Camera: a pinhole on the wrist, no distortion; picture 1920 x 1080 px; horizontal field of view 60.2 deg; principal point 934.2 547.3 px. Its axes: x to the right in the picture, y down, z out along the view. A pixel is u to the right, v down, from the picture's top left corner.
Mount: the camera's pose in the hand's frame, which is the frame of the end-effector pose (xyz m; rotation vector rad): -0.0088 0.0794 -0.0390 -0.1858 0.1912 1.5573
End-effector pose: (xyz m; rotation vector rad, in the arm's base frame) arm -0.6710 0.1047 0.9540 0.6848 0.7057 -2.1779
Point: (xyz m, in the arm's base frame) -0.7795 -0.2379 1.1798
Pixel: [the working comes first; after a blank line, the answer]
In the camera's frame: -0.1318 -0.0870 0.4337

431 215
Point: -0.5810 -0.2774 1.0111
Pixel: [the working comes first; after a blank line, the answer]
In the camera's frame: 0.1170 -0.0985 0.3477

1491 78
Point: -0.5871 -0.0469 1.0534
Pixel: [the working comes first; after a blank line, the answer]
In the camera's frame: -0.0002 0.0341 0.1940

932 839
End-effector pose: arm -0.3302 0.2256 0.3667 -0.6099 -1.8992 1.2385
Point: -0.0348 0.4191 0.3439
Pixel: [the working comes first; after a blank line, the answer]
In the camera's frame: 0.0863 0.0296 -0.2874

behind the camera
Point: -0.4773 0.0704 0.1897
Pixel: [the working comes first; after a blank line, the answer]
In the camera's frame: -0.0475 0.0805 0.2789

652 1025
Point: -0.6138 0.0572 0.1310
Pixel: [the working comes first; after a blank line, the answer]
In the camera's frame: -0.0293 0.0309 0.4184

818 670
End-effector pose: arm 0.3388 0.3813 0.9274 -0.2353 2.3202 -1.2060
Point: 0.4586 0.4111 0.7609
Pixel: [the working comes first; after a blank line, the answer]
In the camera's frame: 0.0411 0.0459 0.1729

1328 987
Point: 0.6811 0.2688 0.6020
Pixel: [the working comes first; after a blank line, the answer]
In the camera's frame: 0.0307 0.1268 0.4702

1042 994
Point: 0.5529 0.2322 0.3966
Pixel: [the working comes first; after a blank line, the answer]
In the camera's frame: 0.1473 -0.0694 0.5590

1371 342
